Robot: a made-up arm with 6 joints. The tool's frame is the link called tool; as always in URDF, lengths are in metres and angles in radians. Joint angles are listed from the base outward. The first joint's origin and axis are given. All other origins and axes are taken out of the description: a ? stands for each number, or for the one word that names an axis. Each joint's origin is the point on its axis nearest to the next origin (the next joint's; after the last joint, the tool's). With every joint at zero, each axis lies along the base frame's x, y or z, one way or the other. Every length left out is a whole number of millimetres.
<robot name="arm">
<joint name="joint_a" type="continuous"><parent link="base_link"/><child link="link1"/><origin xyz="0.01 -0.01 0.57"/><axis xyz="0 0 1"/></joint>
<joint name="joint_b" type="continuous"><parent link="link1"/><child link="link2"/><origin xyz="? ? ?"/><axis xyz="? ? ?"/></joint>
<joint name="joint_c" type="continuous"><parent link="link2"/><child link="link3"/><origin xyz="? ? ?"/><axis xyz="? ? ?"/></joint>
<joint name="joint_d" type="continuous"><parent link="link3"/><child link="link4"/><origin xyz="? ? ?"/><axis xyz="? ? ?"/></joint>
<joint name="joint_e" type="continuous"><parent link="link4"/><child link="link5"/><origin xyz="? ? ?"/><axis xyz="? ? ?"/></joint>
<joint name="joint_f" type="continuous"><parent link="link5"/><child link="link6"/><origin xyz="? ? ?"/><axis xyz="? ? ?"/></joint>
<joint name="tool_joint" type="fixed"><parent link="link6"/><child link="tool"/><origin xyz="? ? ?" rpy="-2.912 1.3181 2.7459"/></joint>
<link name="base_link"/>
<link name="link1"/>
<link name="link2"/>
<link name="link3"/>
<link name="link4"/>
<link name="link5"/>
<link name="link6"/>
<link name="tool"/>
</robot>
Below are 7 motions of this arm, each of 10 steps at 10 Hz.
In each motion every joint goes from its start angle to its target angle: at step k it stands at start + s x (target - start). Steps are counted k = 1, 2, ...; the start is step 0. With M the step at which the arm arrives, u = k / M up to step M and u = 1 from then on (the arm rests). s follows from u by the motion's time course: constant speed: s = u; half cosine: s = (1 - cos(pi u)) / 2; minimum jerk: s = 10 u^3 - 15 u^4 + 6 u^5.
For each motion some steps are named. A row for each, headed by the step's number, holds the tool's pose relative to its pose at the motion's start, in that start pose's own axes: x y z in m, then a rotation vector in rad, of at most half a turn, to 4 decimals.
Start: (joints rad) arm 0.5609 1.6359 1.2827 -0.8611 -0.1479 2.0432
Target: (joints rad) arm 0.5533 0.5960 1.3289 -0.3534 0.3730 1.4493
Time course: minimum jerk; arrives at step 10
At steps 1, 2, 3, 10:
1: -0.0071 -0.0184 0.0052 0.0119 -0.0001 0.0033
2: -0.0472 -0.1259 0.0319 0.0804 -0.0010 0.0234
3: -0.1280 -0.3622 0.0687 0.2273 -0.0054 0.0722
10: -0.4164 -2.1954 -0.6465 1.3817 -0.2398 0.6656

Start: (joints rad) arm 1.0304 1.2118 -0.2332 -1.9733 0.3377 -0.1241
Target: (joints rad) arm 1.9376 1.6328 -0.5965 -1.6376 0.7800 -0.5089
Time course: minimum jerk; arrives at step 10
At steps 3, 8, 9, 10:
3: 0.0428 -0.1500 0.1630 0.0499 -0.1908 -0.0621
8: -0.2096 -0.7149 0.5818 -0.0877 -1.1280 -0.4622
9: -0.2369 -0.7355 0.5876 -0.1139 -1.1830 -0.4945
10: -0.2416 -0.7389 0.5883 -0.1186 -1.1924 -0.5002

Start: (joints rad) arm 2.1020 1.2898 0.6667 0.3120 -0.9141 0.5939
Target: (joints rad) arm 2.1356 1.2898 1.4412 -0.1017 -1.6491 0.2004
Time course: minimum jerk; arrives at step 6
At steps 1, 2, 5, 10:
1: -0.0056 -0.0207 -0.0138 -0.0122 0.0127 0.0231
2: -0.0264 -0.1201 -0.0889 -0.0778 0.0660 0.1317
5: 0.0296 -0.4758 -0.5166 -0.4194 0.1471 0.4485
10: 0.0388 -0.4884 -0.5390 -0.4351 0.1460 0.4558

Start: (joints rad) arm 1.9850 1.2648 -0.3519 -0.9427 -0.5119 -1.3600
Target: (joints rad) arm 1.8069 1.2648 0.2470 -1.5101 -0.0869 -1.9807
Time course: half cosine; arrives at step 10
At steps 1, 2, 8, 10:
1: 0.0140 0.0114 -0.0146 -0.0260 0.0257 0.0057
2: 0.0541 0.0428 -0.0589 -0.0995 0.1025 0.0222
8: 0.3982 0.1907 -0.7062 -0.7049 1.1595 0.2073
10: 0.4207 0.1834 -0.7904 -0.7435 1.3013 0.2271

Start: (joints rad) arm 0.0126 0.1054 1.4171 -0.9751 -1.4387 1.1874
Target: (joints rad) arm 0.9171 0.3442 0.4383 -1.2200 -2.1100 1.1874
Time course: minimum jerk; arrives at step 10
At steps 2, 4, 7, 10:
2: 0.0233 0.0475 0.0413 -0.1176 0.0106 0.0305
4: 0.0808 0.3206 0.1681 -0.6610 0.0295 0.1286
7: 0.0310 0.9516 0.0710 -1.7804 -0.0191 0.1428
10: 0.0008 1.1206 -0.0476 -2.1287 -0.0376 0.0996

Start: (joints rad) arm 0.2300 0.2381 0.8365 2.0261 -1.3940 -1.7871
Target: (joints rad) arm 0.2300 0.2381 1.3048 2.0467 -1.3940 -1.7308
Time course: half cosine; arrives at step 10
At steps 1, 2, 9, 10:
1: -0.0115 0.0009 0.0016 0.0020 0.0026 0.0098
2: -0.0449 0.0026 0.0064 0.0078 0.0100 0.0381
9: -0.4462 -0.0639 0.0951 0.0865 0.1053 0.3870
10: -0.4566 -0.0681 0.0982 0.0888 0.1081 0.3966

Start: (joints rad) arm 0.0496 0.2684 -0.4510 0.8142 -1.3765 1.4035
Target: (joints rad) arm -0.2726 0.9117 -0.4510 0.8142 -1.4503 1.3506
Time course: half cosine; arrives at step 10
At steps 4, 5, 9, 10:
4: -0.0919 0.0530 0.1891 -0.2271 -0.1050 -0.0852
5: -0.1393 0.0908 0.2665 -0.3252 -0.1578 -0.1228
9: -0.3082 0.2495 0.4603 -0.6091 -0.3429 -0.2382
10: -0.3177 0.2590 0.4681 -0.6229 -0.3534 -0.2442

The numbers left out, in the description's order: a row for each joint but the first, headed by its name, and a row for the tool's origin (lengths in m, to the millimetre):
joint_b: xyz 0.16 0.05 0, axis 0 1 0
joint_c: xyz -0.03 0 0.96, axis 0 -1 0
joint_d: xyz 0.92 0 0.11, axis -1 0 0
joint_e: xyz 0 0.02 -0.02, axis 0 -1 0
joint_f: xyz 0.32 0 -0.02, axis -1 0 0
tool: xyz 0 0.02 -0.01

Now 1 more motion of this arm.
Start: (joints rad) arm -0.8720 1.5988 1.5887 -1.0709 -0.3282 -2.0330
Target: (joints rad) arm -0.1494 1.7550 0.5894 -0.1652 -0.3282 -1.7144
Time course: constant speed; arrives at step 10
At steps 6, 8, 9, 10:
6: -0.9805 -0.8936 0.2222 0.6834 -0.9429 -0.0534
8: -1.2104 -1.2231 0.0868 1.0040 -1.2174 -0.1352
9: -1.2999 -1.3735 -0.0149 1.1785 -1.3429 -0.1853
10: -1.3713 -1.5095 -0.1352 1.3618 -1.4592 -0.2402

